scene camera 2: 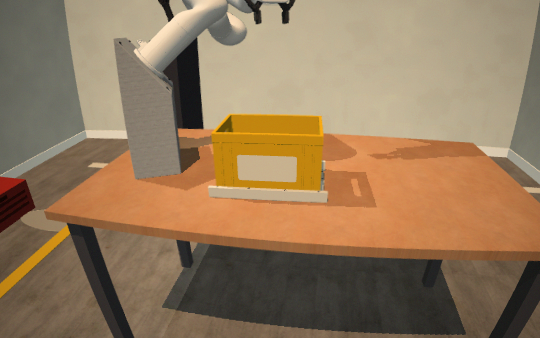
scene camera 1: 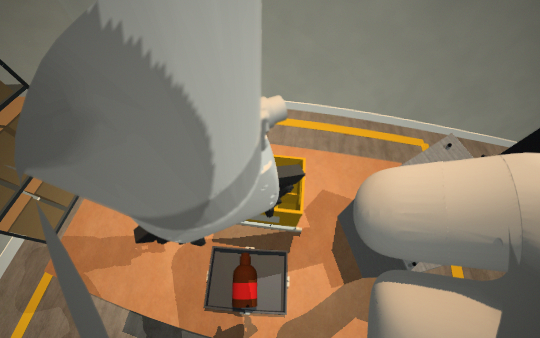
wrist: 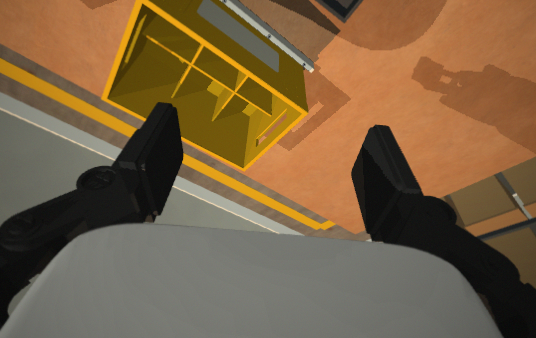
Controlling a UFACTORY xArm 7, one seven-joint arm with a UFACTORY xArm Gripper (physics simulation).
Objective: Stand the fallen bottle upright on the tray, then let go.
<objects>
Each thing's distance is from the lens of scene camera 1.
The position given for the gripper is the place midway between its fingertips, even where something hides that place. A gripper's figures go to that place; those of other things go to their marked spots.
gripper (scene camera 1: 233, 220): 26 cm
brown bottle (scene camera 1: 244, 292): 61 cm
</objects>
